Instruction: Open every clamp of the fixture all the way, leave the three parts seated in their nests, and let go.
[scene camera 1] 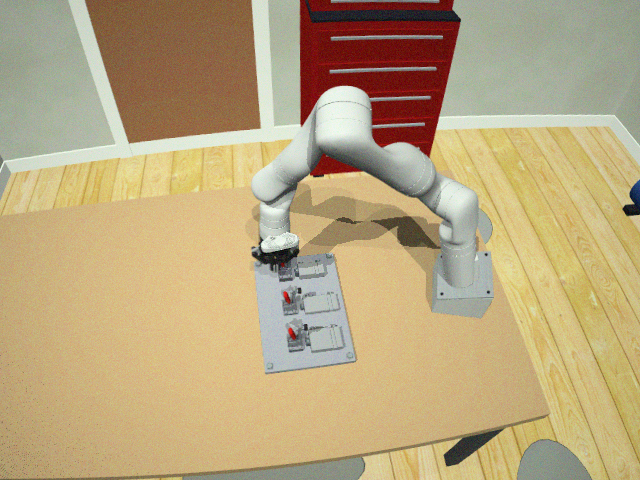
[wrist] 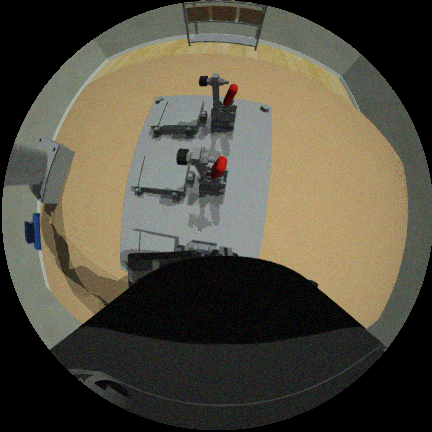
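Seen in the pictures: gripper, fingertip midpoint: (scene camera 1: 275,270); arm's base, link origin: (scene camera 1: 460,274) (wrist: 39,167).
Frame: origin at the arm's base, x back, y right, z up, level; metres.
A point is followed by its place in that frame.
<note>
The grey fixture plate (scene camera 1: 272,343) @(y -0.157, x -0.514, z -0.077 m) (wrist: 250,181) @(y -0.069, x -0.524, z -0.077 m) lies on the table and carries three toggle clamps in a row. The middle clamp (scene camera 1: 287,296) @(y -0.062, x -0.473, z 0.002 m) (wrist: 219,167) @(y -0.051, x -0.478, z 0.008 m) and the near clamp (scene camera 1: 292,333) @(y -0.172, x -0.460, z 0.010 m) (wrist: 230,95) @(y -0.156, x -0.463, z 0.001 m) each show a red handle standing up at a tilt. The far clamp (scene camera 1: 286,272) @(y 0.045, x -0.479, z -0.044 m) (wrist: 203,245) @(y 0.039, x -0.482, z -0.058 m) is mostly hidden under my gripper. Three light grey parts (scene camera 1: 311,270) @(y 0.055, x -0.409, z -0.051 m) (scene camera 1: 321,303) @(y -0.046, x -0.384, z -0.061 m) (scene camera 1: 326,339) @(y -0.158, x -0.374, z -0.055 m) sit in their nests to the right of the clamps. My gripper (scene camera 1: 277,259) @(y 0.035, x -0.507, z -0.017 m) is shut on nothing and sits low over the far clamp. Its black body fills the bottom of the wrist view.
The robot base (scene camera 1: 463,295) @(y -0.070, x -0.007, z 0.002 m) (wrist: 48,169) @(y -0.001, x -0.058, z -0.020 m) stands on the table to the right of the plate. A red tool cabinet (scene camera 1: 380,71) stands behind the table. A shelf unit (wrist: 189,24) stands by the wall opposite the cabinet. A small blue object (wrist: 31,231) is beyond the table edge.
</note>
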